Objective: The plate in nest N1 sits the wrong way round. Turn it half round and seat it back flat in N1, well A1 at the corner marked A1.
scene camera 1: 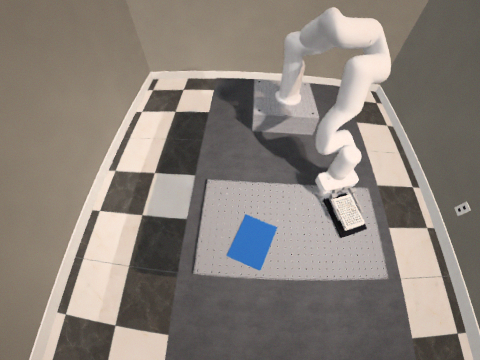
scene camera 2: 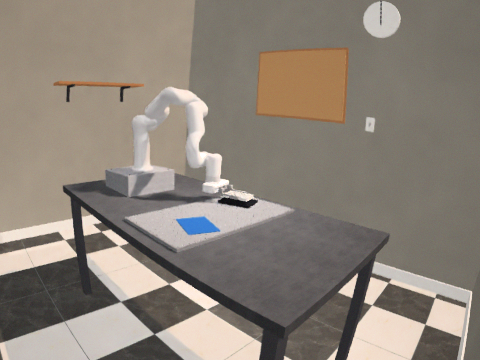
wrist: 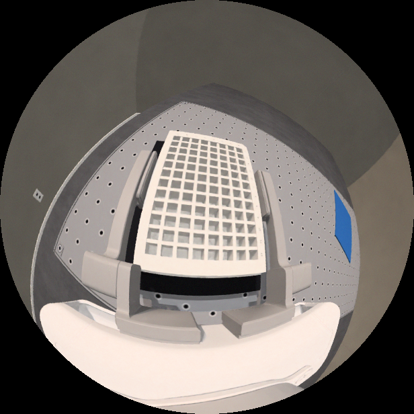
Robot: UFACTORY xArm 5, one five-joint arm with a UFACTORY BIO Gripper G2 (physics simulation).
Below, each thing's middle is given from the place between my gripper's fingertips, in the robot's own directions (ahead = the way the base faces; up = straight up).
Labels:
The black nest (wrist: 166,284) lies 20 mm behind my hand, 10 mm to the right of it and 30 mm below it. Round my hand: white well plate (wrist: 201,218) 20 mm behind, 10 mm to the right; then flat blue rectangle (scene camera 1: 254,237) 160 mm ahead, 350 mm to the right, 40 mm below.

